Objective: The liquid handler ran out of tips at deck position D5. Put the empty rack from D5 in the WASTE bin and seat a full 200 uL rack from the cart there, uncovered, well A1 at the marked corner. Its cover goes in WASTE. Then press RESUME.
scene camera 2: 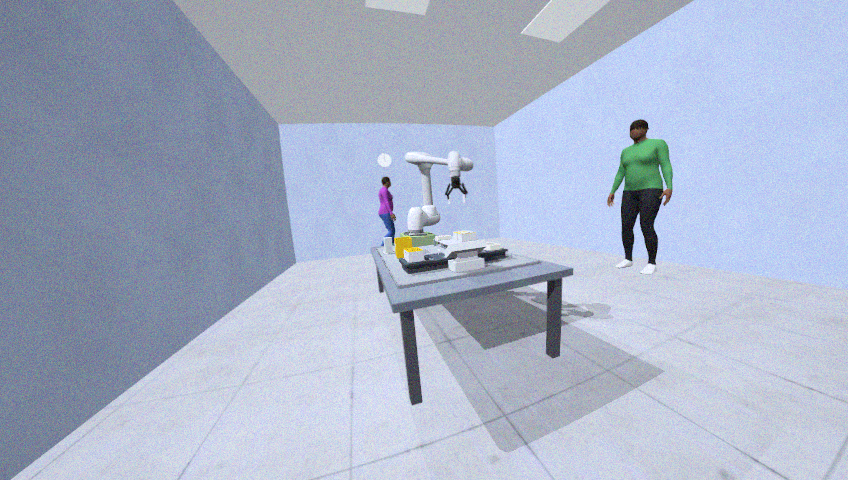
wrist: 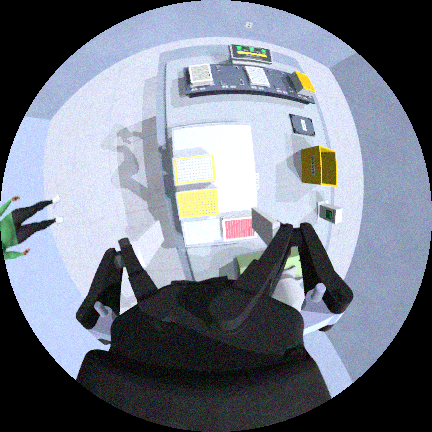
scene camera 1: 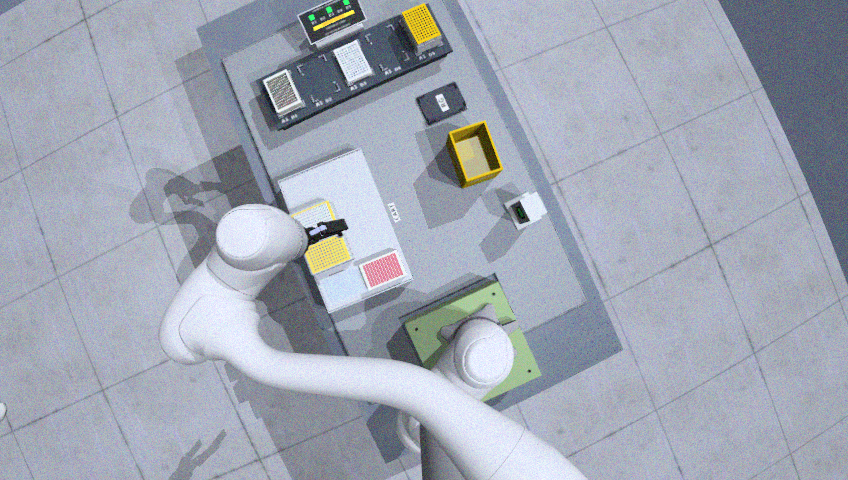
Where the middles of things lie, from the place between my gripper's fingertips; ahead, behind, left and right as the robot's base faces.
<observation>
I see the cart tray [scene camera 1: 346, 181] 40 mm ahead of my hand, 40 mm to the right of it and 310 mm below it. The rest, counted from my hand: yellow waste bin [scene camera 1: 480, 129]: 60 mm ahead, 510 mm to the right, 300 mm below; then white device [scene camera 1: 525, 209]: 170 mm behind, 590 mm to the right, 300 mm below; then dark plate [scene camera 1: 446, 101]: 280 mm ahead, 520 mm to the right, 360 mm below.
</observation>
